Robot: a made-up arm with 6 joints. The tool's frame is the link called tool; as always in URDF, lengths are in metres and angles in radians. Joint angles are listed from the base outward.
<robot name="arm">
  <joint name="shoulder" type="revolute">
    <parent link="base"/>
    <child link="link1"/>
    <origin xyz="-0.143 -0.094 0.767"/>
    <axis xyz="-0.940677 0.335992 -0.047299"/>
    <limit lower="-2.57" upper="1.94"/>
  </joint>
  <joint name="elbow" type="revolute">
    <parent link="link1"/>
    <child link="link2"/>
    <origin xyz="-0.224 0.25 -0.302"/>
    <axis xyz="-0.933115 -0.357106 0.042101"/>
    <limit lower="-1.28" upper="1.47"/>
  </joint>
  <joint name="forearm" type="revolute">
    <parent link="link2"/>
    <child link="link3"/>
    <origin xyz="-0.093 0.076 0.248"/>
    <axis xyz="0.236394 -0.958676 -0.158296"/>
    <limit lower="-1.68" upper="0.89"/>
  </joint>
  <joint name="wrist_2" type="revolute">
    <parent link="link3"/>
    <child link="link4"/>
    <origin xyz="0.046 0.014 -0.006"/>
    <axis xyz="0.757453 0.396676 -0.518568"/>
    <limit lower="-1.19" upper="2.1"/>
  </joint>
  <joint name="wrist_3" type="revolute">
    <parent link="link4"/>
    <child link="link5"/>
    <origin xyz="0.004 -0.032 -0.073"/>
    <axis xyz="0 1 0"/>
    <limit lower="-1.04" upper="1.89"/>
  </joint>
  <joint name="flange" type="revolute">
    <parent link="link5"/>
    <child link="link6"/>
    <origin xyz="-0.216 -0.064 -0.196"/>
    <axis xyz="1 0 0"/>
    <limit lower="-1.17" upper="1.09"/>
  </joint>
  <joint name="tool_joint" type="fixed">
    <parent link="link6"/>
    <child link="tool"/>
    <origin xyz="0 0.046 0.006" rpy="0.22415 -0.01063 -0.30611"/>
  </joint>
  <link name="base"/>
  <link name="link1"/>
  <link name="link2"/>
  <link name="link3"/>
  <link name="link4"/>
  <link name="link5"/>
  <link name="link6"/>
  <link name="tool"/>
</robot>
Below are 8 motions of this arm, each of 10 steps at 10 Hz.
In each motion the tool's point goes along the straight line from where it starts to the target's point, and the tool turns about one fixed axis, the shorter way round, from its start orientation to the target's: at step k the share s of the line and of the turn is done. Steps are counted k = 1, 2, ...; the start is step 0. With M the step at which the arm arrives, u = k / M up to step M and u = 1 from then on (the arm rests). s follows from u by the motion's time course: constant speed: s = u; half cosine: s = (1 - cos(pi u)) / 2; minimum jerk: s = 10 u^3 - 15 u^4 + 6 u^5.
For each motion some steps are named. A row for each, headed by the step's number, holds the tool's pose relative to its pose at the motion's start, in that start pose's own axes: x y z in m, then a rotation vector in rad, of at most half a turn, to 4 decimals.
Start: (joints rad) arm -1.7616 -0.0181 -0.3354 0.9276 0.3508 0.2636
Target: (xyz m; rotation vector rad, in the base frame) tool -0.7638 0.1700 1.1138 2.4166 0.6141 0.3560
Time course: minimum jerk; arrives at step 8
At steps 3, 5, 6, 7, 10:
3: 0.0318 0.0159 -0.0269 -0.0250 -0.0678 0.1073
5: 0.0836 0.0418 -0.0709 -0.0657 -0.1787 0.2825
6: 0.1034 0.0517 -0.0877 -0.0813 -0.2210 0.3494
7: 0.1135 0.0567 -0.0962 -0.0892 -0.2426 0.3835
10: 0.1154 0.0577 -0.0978 -0.0907 -0.2465 0.3897

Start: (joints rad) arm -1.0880 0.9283 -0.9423 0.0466 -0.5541 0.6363
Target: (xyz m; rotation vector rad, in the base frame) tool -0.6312 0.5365 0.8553 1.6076 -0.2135 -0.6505
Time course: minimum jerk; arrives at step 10
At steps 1, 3, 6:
1: 0.0000 0.0025 0.0001 0.0059 -0.0006 -0.0036
3: 0.0009 0.0483 0.0012 0.1115 -0.0122 -0.0677
6: 0.0037 0.2021 0.0050 0.4667 -0.0509 -0.2834

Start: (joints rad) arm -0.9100 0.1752 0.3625 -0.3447 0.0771 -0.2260
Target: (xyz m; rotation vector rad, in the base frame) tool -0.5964 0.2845 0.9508 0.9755 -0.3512 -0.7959
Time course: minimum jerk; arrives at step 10
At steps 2, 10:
2: 0.0057 0.0088 0.0204 0.0085 0.0163 -0.0333
10: 0.0977 0.1514 0.3529 0.1460 0.2809 -0.5742

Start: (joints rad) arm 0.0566 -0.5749 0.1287 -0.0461 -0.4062 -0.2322
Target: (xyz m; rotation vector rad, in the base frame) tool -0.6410 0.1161 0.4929 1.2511 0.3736 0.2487
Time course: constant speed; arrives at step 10
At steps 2, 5, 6, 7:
2: -0.0100 -0.0176 0.0337 0.1424 0.1909 0.0667
5: -0.0249 -0.0439 0.0842 0.3559 0.4771 0.1667
6: -0.0299 -0.0527 0.1011 0.4271 0.5726 0.2001
7: -0.0349 -0.0615 0.1179 0.4983 0.6680 0.2334

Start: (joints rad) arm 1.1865 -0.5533 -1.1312 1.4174 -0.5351 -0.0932
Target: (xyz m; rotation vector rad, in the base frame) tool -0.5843 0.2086 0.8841 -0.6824 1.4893 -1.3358
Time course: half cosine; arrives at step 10
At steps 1, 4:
1: 0.0048 -0.0051 0.0056 -0.0126 0.0037 0.0142
4: 0.0673 -0.0714 0.0790 -0.1782 0.0528 0.2002

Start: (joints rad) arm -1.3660 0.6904 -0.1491 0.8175 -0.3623 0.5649
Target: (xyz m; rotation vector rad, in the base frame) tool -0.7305 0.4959 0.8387 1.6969 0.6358 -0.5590
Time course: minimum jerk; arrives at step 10
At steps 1, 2, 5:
1: -0.0004 0.0000 0.0015 -0.0050 0.0034 -0.0053
2: -0.0029 0.0002 0.0102 -0.0342 0.0228 -0.0361
5: -0.0247 0.0014 0.0881 -0.2949 0.1968 -0.3116

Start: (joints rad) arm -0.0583 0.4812 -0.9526 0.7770 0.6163 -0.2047
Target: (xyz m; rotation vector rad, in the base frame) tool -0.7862 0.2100 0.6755 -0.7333 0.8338 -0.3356
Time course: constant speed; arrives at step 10
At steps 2, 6, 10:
2: 0.0497 -0.0321 0.0081 -0.1011 -0.1652 0.0390
6: 0.1490 -0.0963 0.0242 -0.3032 -0.4957 0.1171
10: 0.2483 -0.1605 0.0404 -0.5053 -0.8261 0.1951

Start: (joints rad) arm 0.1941 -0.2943 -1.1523 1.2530 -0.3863 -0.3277
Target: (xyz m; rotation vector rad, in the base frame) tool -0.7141 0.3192 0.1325 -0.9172 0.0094 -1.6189
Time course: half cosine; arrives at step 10
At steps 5, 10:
5: 0.2320 0.1980 -0.1161 0.2174 -0.4680 -0.3880
10: 0.4641 0.3960 -0.2321 0.4347 -0.9361 -0.7761

